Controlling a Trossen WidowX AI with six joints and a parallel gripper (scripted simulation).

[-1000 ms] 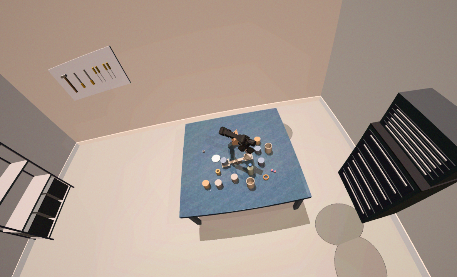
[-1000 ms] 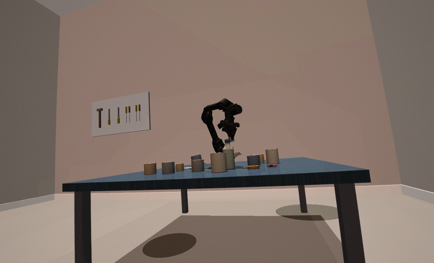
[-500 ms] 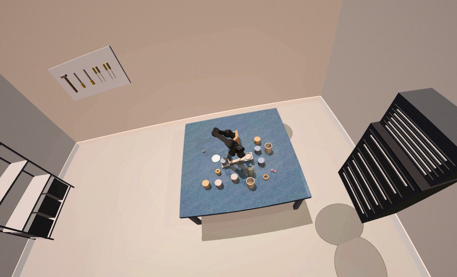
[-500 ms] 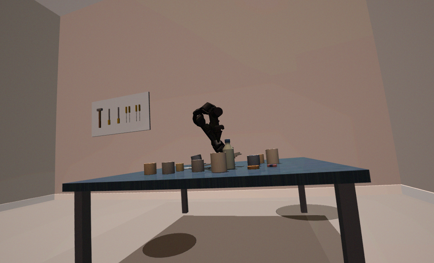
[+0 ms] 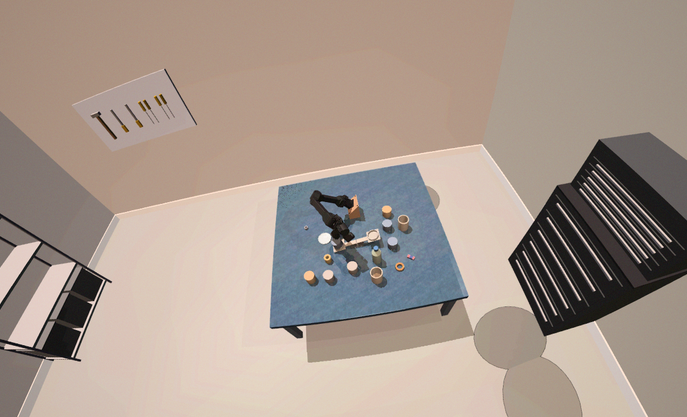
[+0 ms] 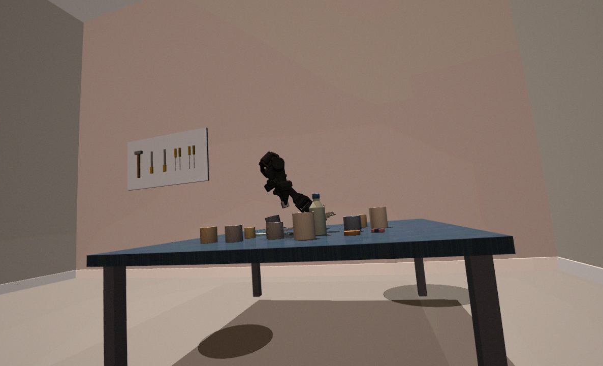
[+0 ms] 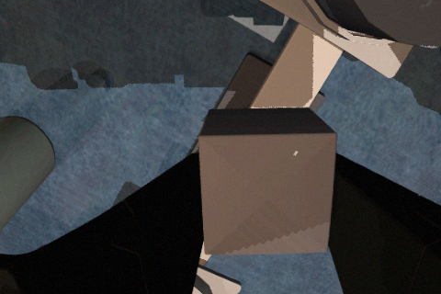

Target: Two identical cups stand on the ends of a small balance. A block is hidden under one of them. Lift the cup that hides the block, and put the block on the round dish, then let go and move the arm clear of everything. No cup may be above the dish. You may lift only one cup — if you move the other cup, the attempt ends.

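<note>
Now: gripper tip 19 cm to the left of the white round dish, 14 cm above it and 9 cm past it. Round my gripper tip: pale bottle 20 cm to the left, 11 cm ahead, 3 cm below; then block right at my gripper tip; then pink eraser 44 cm to the left, 13 cm below, 11 cm ahead.
</note>
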